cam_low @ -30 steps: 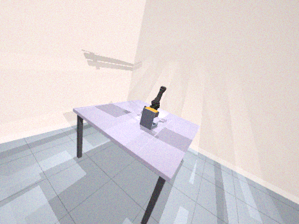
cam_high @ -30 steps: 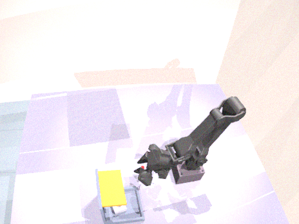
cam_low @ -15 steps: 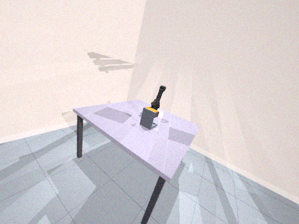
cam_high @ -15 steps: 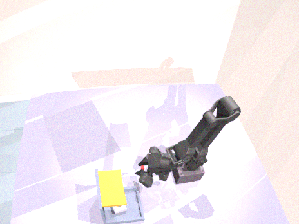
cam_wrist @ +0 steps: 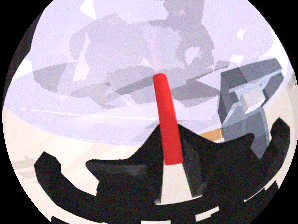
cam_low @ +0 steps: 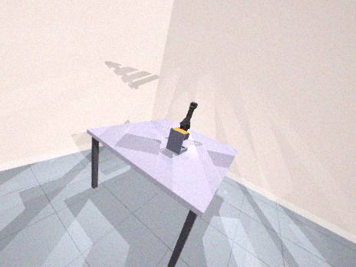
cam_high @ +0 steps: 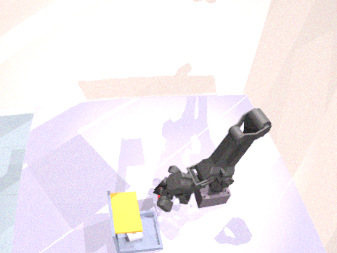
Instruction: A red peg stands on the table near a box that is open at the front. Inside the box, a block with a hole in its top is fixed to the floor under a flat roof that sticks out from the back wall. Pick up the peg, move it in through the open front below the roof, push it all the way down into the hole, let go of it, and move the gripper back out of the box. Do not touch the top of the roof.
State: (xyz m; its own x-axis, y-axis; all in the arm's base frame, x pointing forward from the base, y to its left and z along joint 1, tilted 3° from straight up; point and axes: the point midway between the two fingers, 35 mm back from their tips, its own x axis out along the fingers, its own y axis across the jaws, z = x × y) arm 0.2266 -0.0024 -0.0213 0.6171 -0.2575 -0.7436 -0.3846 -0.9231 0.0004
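Right now my gripper tip is 80 mm short of the box floor, 170 mm to the right of it and 40 mm above it. From my gripper tip the other things lie so: red peg (20 mm behind, 10 mm to the left); then orange roof (110 mm ahead, 170 mm to the left, 170 mm above).
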